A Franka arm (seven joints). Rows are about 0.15 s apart.
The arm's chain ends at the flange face. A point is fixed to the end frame.
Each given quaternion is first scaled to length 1.
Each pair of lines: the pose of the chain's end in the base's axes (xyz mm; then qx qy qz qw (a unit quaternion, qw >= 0)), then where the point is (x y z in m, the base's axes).
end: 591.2, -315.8, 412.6, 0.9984, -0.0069, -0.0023, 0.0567
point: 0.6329 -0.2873 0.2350
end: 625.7, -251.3, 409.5, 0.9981, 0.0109, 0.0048, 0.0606
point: 0.6685 -0.2226 0.2322
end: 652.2, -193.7, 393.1, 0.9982, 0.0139, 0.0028, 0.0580
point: 0.6941 -0.1639 0.2158
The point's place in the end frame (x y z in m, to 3 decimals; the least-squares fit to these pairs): 0.042 -0.049 0.173
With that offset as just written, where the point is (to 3 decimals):
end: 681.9, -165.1, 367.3, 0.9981, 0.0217, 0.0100, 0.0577
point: 0.726 -0.134 0.191
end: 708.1, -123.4, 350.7, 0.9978, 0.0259, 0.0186, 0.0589
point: 0.755 -0.093 0.175
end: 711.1, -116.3, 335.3, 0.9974, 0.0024, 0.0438, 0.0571
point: 0.768 -0.087 0.162
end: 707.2, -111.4, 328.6, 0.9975, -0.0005, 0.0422, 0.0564
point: 0.764 -0.082 0.155
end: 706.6, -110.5, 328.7, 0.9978, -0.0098, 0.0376, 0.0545
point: 0.762 -0.081 0.155
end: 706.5, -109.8, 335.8, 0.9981, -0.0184, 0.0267, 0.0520
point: 0.759 -0.081 0.161
